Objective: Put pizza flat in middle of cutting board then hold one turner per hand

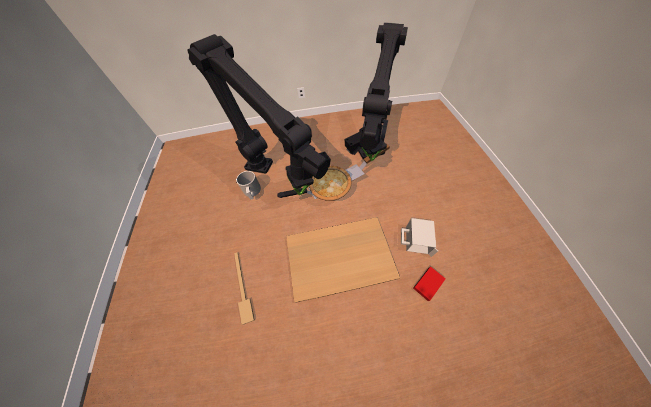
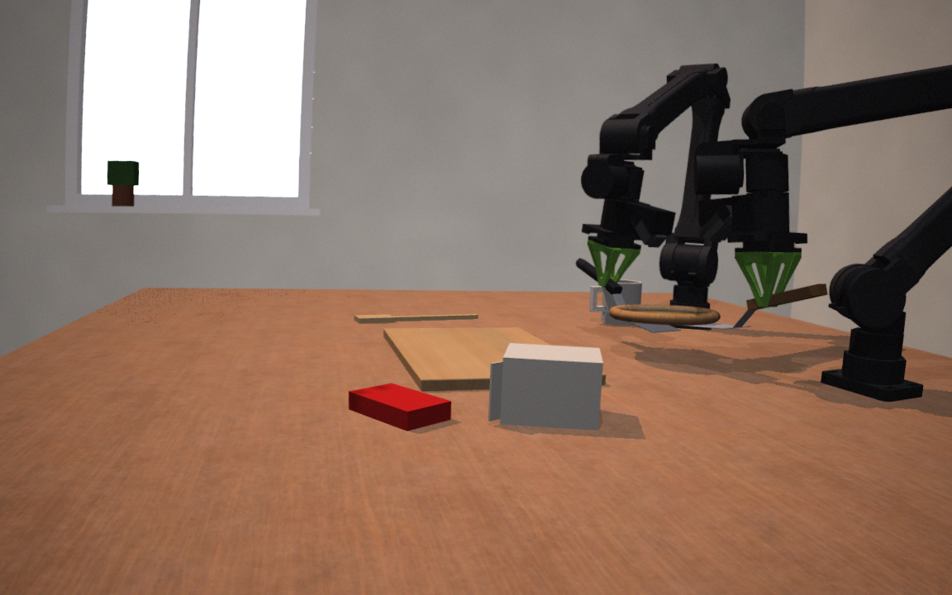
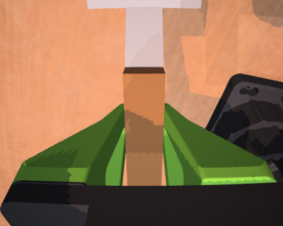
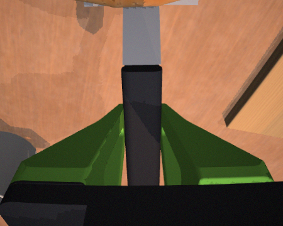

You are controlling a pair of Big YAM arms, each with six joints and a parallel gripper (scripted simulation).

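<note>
Now: the pizza 120 mm to the left of my right hand, 50 mm behind it and 40 mm below it. Also, from my right hand: brown-handled turner (270 mm to the left, 100 mm behind, 10 mm below); then black-handled turner (10 mm to the left, 10 mm below); then cutting board (240 mm ahead, 120 mm to the left, 100 mm below).
My left hand is 330 mm short of the white boxy mug, 100 mm to the right of it and 80 mm above it. Round my left hand: brown-handled turner (10 mm ahead, 30 mm to the right, 20 mm below); then pizza (70 mm ahead, 180 mm to the right, 50 mm below); then black-handled turner (110 mm ahead, 290 mm to the right, 20 mm below).
</note>
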